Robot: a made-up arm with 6 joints.
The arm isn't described. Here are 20 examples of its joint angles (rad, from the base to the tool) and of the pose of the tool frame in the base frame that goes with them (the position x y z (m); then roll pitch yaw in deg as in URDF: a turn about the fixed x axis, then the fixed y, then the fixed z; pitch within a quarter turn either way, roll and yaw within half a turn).
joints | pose
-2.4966 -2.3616 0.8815 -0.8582 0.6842 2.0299 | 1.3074 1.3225 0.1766 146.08 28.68 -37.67
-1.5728 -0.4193 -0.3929 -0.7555 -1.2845 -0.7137 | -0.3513 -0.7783 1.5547 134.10 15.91 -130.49
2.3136 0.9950 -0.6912 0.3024 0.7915 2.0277 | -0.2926 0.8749 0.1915 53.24 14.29 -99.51
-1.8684 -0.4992 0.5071 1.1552 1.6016 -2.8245 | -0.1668 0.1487 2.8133 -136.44 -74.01 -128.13
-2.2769 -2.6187 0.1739 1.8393 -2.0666 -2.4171 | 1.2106 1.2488 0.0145 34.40 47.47 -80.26
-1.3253 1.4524 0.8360 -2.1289 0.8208 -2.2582 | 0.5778 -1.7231 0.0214 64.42 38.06 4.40
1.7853 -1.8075 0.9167 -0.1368 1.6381 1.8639 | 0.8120 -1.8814 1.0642 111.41 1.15 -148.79
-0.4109 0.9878 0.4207 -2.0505 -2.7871 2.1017 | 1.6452 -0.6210 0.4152 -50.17 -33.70 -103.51
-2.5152 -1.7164 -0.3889 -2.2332 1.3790 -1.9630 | 0.5022 0.1306 1.7096 -2.31 -11.50 -104.42
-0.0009 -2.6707 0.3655 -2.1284 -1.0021 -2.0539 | -1.5529 0.0618 0.2936 151.81 -35.06 56.23
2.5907 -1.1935 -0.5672 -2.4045 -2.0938 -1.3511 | -0.2494 -0.0328 1.6361 -165.95 20.82 -153.20
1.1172 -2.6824 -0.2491 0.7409 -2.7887 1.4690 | -0.4033 -1.5308 0.4725 30.96 -35.89 119.76
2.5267 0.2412 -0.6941 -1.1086 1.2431 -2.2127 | -0.4733 0.5441 0.6456 178.66 68.87 -4.42
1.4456 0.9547 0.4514 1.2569 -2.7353 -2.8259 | 0.3874 2.0444 1.0575 -152.86 -42.54 177.23
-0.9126 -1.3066 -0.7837 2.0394 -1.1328 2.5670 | 0.0944 0.1588 1.8680 -131.06 41.33 176.29
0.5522 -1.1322 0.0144 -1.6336 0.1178 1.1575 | -0.0663 -0.1319 2.0891 -107.62 -18.84 -119.59
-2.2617 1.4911 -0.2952 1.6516 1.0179 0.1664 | -0.7533 -0.8639 -0.3473 98.11 -59.78 -37.01
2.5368 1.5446 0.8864 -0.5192 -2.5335 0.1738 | -1.3547 1.4020 -0.0511 -168.62 56.26 -131.72
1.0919 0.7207 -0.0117 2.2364 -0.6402 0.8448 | 0.5949 1.6104 0.9526 125.35 71.27 -109.74
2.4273 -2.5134 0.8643 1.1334 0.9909 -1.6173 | 1.3811 -0.9129 -0.6181 81.47 61.45 70.08
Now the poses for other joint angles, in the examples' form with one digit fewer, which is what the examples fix.
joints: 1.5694 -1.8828 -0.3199 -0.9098 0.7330 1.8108
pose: 0.274 -0.695 1.585 -130.8 -9.5 -138.3
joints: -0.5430 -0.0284 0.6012 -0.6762 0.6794 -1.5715
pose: 0.732 -0.803 2.289 -98.0 30.4 -95.8
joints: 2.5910 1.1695 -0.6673 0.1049 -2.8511 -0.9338
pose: -0.393 0.700 -0.045 -89.7 2.1 27.7
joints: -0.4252 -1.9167 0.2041 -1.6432 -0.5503 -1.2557
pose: -1.160 0.442 1.570 -112.5 -40.1 -39.1
